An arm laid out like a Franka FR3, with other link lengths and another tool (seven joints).
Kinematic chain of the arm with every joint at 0, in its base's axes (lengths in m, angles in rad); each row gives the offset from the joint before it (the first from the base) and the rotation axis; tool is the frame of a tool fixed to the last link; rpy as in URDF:
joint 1: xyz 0 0 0.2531 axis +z
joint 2: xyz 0 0 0 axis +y
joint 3: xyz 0 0 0.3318 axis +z
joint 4: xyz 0.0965 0 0 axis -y
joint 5: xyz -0.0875 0 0.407 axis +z
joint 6: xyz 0 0 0 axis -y
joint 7: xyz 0.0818 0 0 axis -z
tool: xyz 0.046 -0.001 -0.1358 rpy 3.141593 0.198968 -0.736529
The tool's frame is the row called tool.
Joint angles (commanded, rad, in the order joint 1, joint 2, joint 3, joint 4, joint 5, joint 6, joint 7), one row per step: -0.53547 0.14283 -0.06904 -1.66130 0.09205 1.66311 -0.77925; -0.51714 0.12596 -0.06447 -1.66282 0.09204 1.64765 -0.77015; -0.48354 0.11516 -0.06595 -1.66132 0.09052 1.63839 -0.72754; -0.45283 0.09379 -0.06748 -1.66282 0.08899 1.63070 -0.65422; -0.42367 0.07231 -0.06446 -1.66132 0.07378 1.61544 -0.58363; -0.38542 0.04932 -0.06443 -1.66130 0.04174 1.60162 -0.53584
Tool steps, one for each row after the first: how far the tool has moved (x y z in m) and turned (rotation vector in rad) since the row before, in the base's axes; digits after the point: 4 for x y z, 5 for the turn. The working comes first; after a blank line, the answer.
Tool pose at each row, in the base's axes (x y z in m, rotation vector in rad; the steps are taken from these numbers as rounded here): 0.5642 -0.3351 0.4113 -2.81376 0.82142 0.44136; 0.5673 -0.3197 0.4200 -2.82072 0.80022 0.44440; 0.5749 -0.3018 0.4266 -2.82098 0.81555 0.44734; 0.5792 -0.2859 0.4383 -2.80824 0.87874 0.43729; 0.5819 -0.2693 0.4504 -2.80705 0.93616 0.43810; 0.5839 -0.2499 0.4624 -2.83624 0.95979 0.44029

0.0031 0.0154 0.0087 0.00113 0.00031 0.01512; 0.0076 0.0179 0.0066 -0.00537 0.00398 -0.00884; 0.0043 0.0159 0.0117 -0.01145 -0.00032 -0.04234; 0.0027 0.0166 0.0121 -0.02006 0.00841 -0.03392; 0.0020 0.0194 0.0120 -0.03461 0.01016 -0.00358
